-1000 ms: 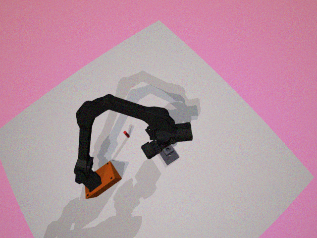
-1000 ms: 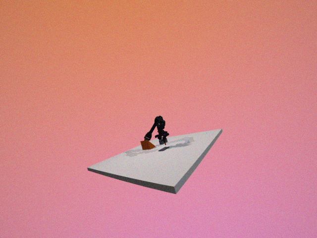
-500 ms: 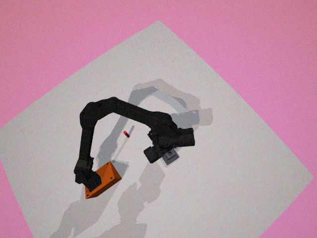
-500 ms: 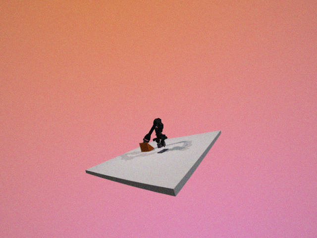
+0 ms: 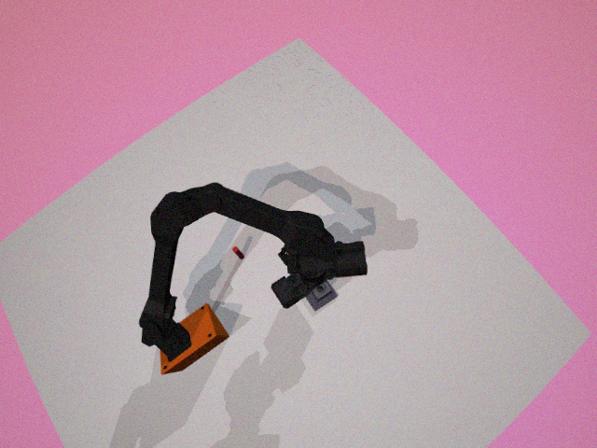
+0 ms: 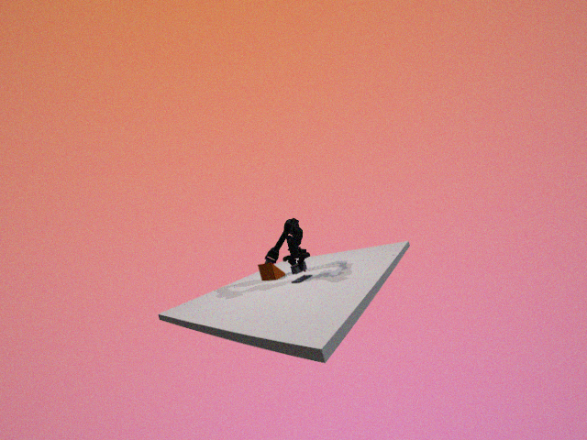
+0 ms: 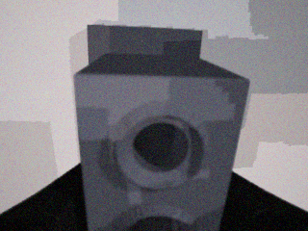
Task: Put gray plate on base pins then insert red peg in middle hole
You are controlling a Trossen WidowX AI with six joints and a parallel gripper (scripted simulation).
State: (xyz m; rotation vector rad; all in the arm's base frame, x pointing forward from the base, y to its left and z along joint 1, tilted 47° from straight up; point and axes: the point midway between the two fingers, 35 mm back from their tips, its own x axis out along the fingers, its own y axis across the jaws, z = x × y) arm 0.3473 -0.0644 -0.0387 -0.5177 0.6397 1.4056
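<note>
Right now my gripper tip is 180 mm to the right of the red peg, 100 mm past it and 20 mm above it. Round my gripper tip: gray plate: 30 mm above.
</note>
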